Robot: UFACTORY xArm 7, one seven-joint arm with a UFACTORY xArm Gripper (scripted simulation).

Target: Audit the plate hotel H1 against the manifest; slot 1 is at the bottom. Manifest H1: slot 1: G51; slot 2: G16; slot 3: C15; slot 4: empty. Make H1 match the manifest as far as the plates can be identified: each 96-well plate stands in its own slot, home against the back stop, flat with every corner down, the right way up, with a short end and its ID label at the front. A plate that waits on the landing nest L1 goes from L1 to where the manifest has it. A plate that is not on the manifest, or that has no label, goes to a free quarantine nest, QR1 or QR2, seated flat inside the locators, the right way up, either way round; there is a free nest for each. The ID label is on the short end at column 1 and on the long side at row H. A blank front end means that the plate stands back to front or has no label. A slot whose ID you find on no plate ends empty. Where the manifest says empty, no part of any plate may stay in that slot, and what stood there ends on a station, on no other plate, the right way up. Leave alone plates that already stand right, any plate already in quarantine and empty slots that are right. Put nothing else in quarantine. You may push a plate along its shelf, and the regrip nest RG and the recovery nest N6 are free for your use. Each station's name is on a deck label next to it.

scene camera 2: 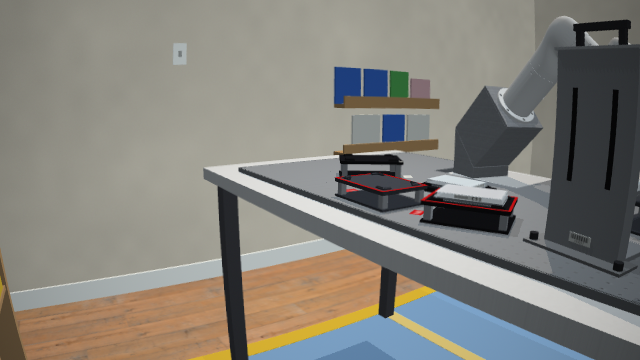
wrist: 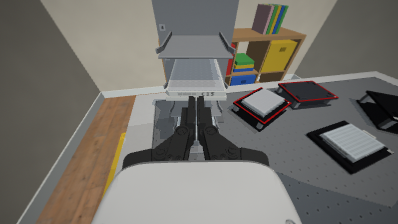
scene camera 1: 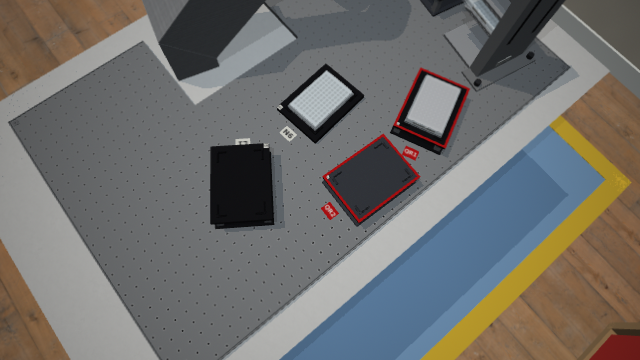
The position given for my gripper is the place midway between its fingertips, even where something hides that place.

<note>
In view: my gripper [wrist: 196, 105] and a shelf [wrist: 179, 46].
</note>
